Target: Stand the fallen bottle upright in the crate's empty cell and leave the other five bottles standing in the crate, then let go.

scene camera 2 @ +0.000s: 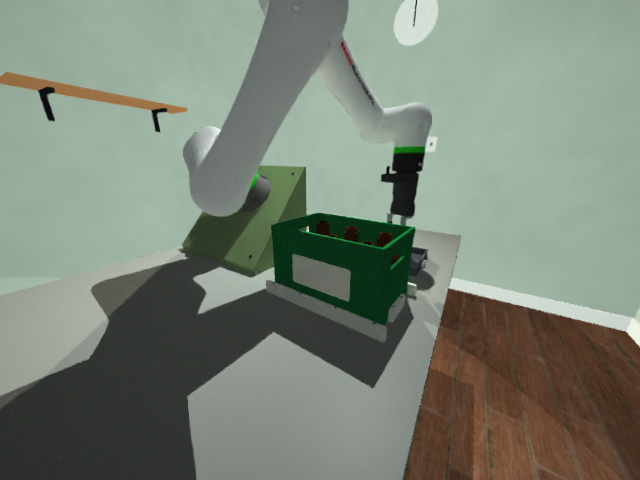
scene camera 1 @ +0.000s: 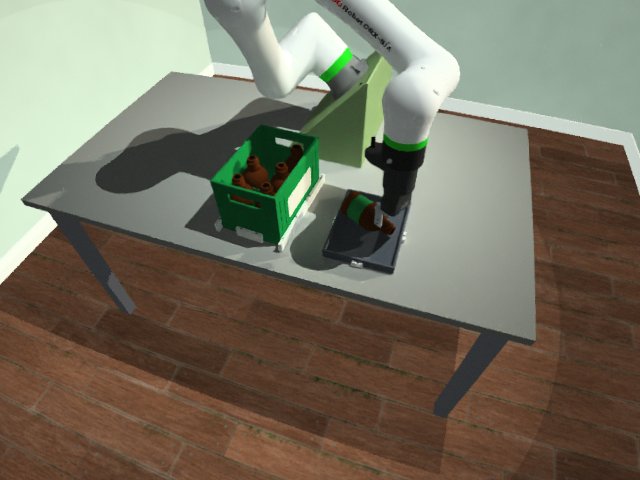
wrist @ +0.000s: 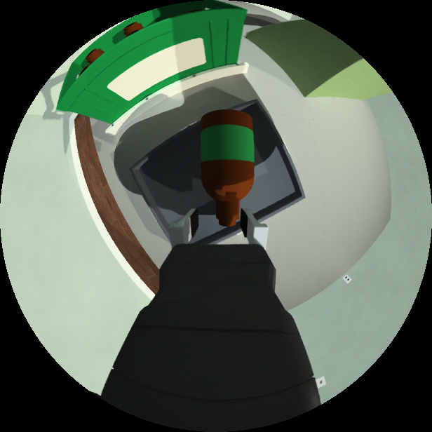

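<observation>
The fallen brown bottle with a green band lies on its side in the dark tray. It is hidden in scene camera 2. My gripper is open and empty, pointing down over the bottle's neck end. In the wrist view the neck shows between the two fingertips, with a gap on each side. The green crate stands beside the tray. Several brown bottles stand in it; its empty cell cannot be made out clearly.
Pale strips run along the crate's base. The green robot stand is behind the crate and tray. The table's front edge runs close to the tray.
</observation>
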